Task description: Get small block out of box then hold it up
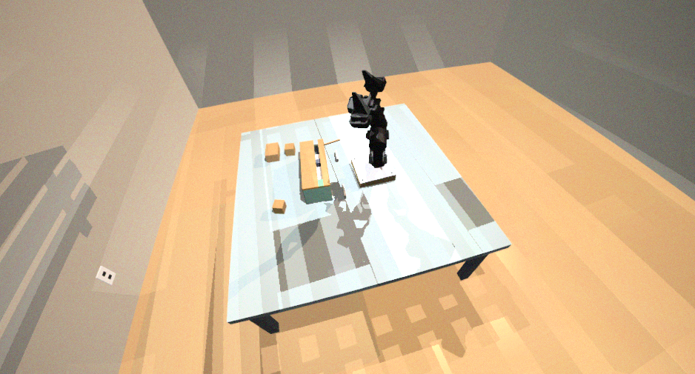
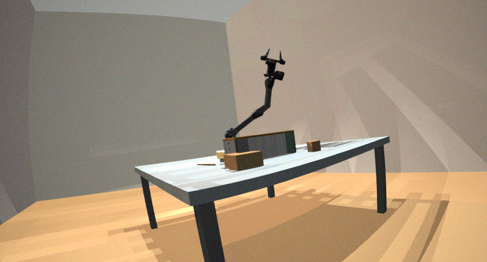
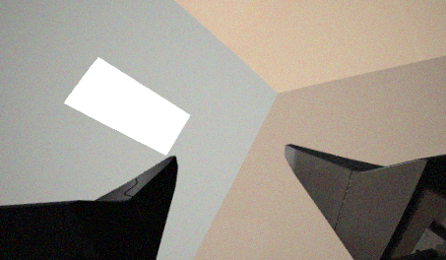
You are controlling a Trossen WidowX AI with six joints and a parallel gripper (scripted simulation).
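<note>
The box is 130 mm ahead of my gripper tip, 380 mm to the right of it and 680 mm below it.
</note>
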